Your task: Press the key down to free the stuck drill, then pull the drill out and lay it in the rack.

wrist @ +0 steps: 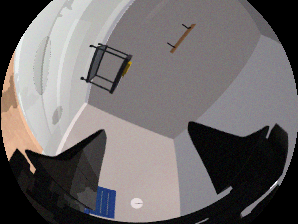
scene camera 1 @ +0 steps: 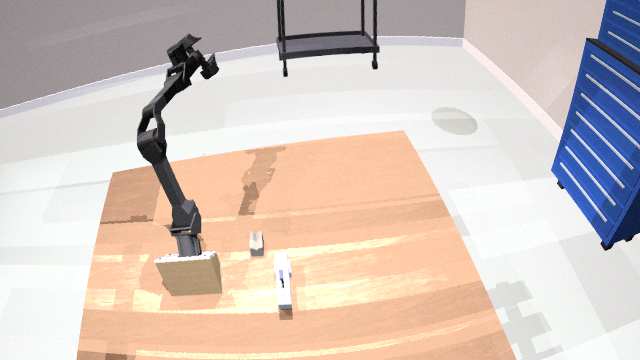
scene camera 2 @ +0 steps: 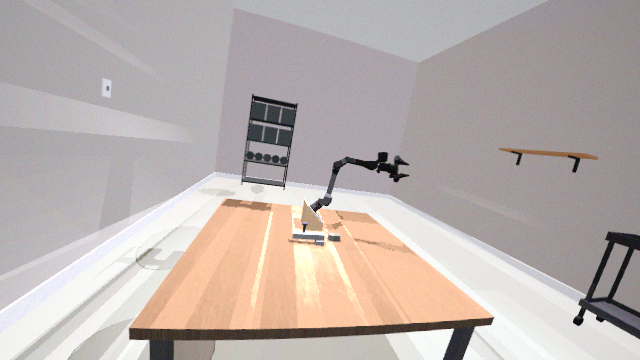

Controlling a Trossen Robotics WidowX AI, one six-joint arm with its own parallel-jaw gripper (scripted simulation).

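From the wrist you've got my gripper (wrist: 147, 130), and it's open, holding nothing. There's also a white block (scene camera 1: 281, 262) to be seen.
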